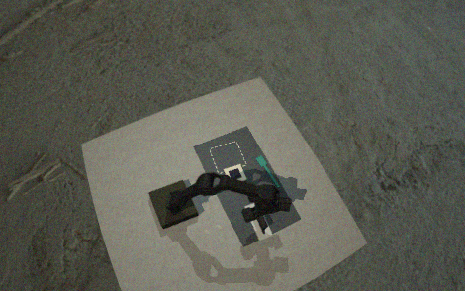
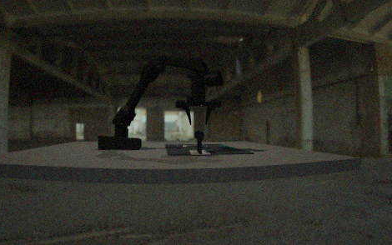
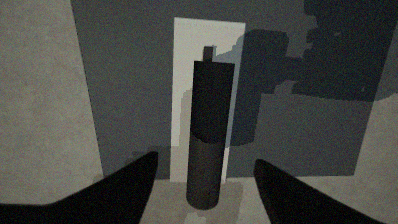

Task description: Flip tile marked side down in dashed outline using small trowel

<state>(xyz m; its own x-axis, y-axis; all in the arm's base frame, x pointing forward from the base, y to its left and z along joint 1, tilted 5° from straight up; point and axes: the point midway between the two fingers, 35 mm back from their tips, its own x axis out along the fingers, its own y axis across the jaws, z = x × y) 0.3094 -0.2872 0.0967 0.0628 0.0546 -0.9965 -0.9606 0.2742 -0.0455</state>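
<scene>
The dark grey mat lies 21 cm to the left of my gripper tip, 13 cm below it and 8 cm ahead of it. Also, from my gripper tip: small green trowel 22 cm ahead, 21 cm to the left, 11 cm below; then tile 28 cm to the left, 11 cm below, 6 cm ahead.
</scene>
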